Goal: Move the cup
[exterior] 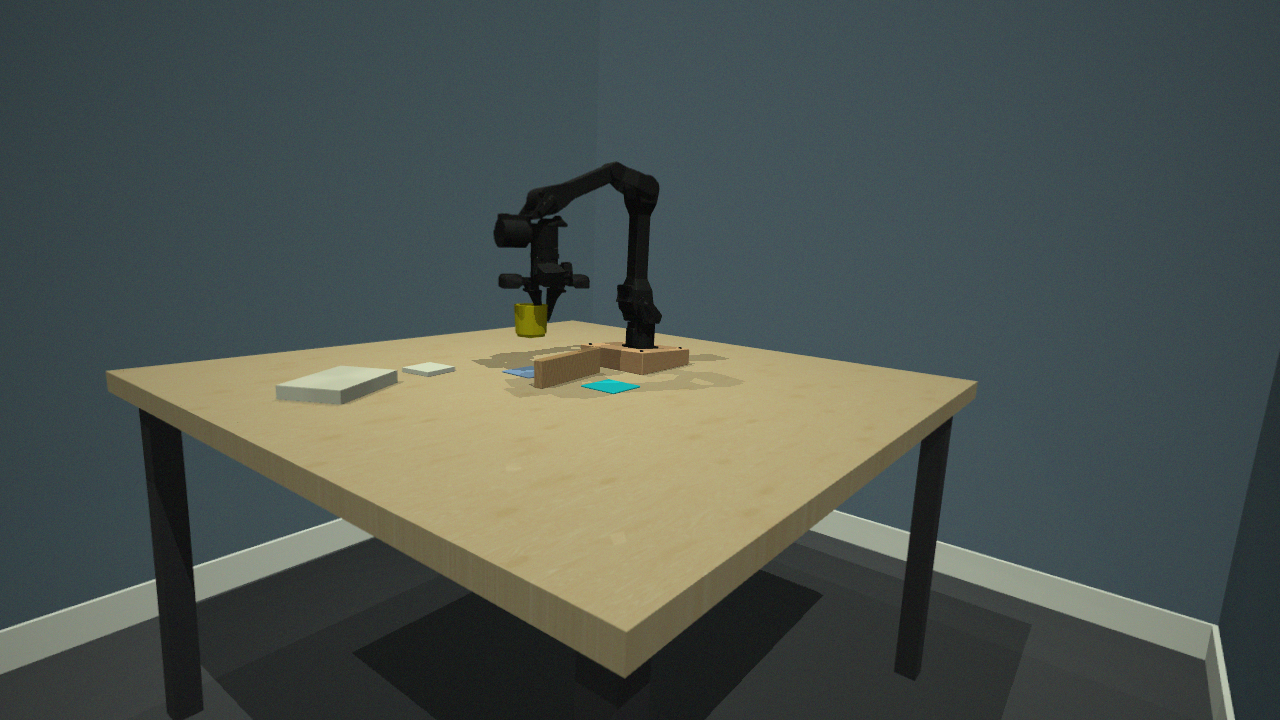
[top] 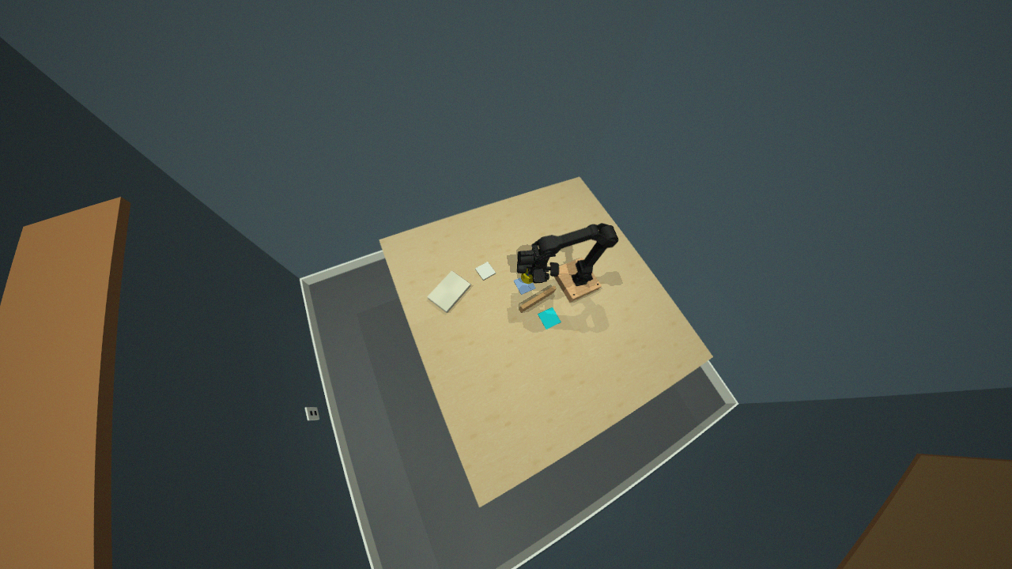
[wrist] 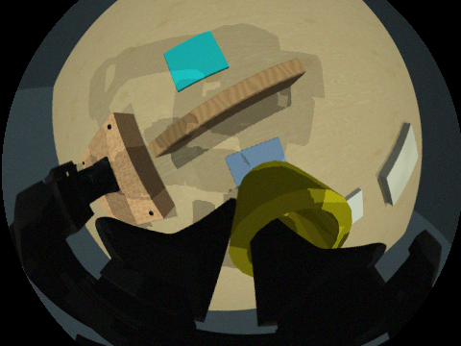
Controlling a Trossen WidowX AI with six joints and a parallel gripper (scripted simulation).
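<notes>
Right now my gripper tip is 9 cm to the right of the wooden bar and 10 cm above it. Round my gripper tip: yellow cup 2 cm ahead, 1 cm to the right; small white tile 20 cm ahead, 14 cm to the right, 11 cm below; light blue pad 3 cm ahead, 2 cm to the right, 12 cm below.
</notes>
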